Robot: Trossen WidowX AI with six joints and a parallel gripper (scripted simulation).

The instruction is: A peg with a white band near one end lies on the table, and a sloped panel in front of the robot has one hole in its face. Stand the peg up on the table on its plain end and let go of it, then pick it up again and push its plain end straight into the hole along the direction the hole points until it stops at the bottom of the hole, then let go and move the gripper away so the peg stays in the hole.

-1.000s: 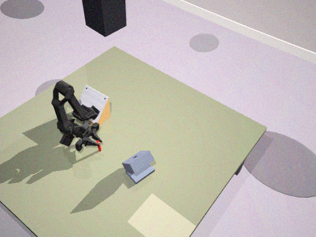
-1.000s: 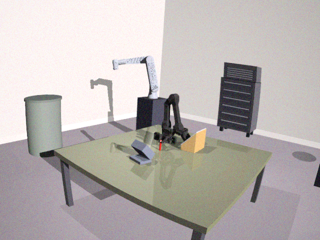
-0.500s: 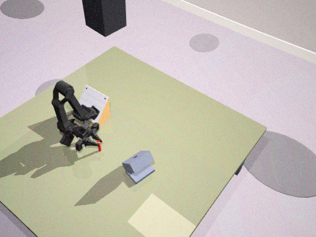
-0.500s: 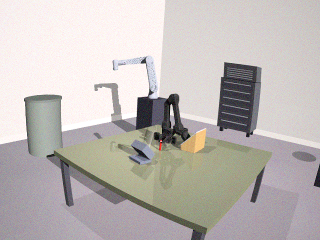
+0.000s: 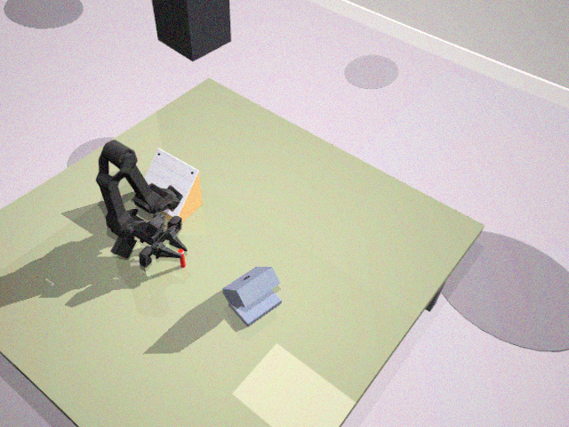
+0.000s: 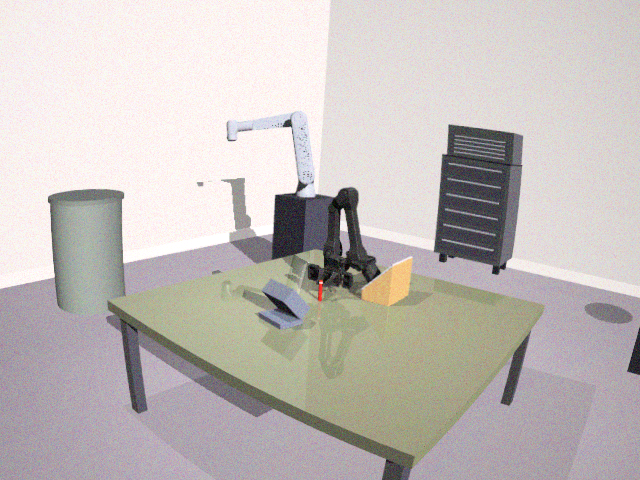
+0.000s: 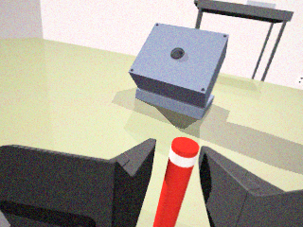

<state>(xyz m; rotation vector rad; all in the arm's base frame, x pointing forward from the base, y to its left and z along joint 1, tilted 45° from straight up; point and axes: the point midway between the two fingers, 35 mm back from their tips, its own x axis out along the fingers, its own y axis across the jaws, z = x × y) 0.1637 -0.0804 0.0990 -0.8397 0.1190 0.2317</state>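
The red peg lies 1 cm below my gripper tip and 1 cm behind it. From my gripper tip the other things lie so: blue-grey sloped panel: 24 cm ahead, 5 cm to the left, 1 cm above.
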